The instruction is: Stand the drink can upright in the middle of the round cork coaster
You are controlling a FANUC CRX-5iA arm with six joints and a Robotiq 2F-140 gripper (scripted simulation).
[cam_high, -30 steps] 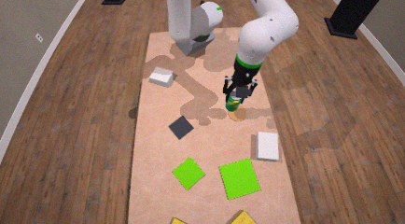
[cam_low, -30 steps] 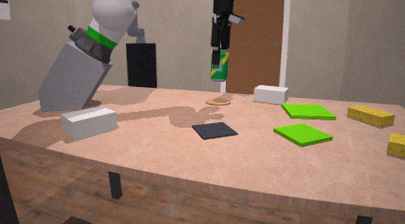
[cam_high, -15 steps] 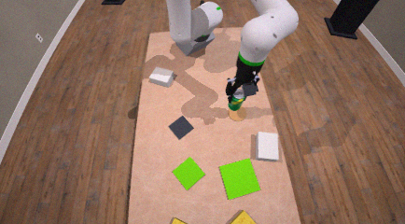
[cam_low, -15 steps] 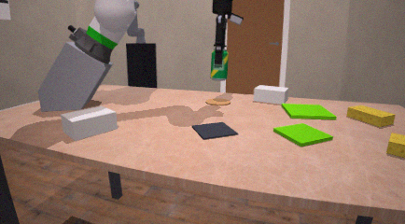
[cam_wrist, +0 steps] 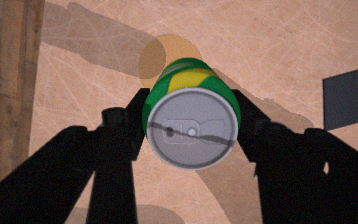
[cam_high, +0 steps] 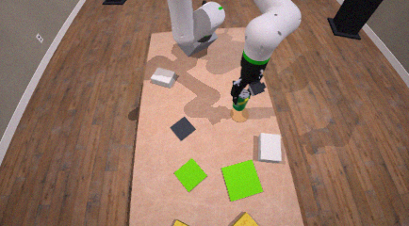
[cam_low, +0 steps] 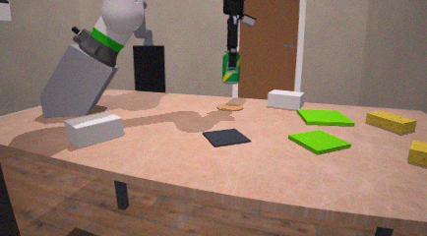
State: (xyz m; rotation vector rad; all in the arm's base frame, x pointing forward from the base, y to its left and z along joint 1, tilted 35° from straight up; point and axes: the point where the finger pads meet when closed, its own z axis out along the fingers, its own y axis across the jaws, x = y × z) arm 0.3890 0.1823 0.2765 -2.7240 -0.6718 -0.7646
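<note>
Now: hand 10 mm past the round cork coaster, 20 mm to the right of it and 190 mm above it. The rest, counted from my hand: dark square coaster 130 mm ahead, 280 mm to the right, 200 mm below; yellow drink can 30 mm below.
</note>
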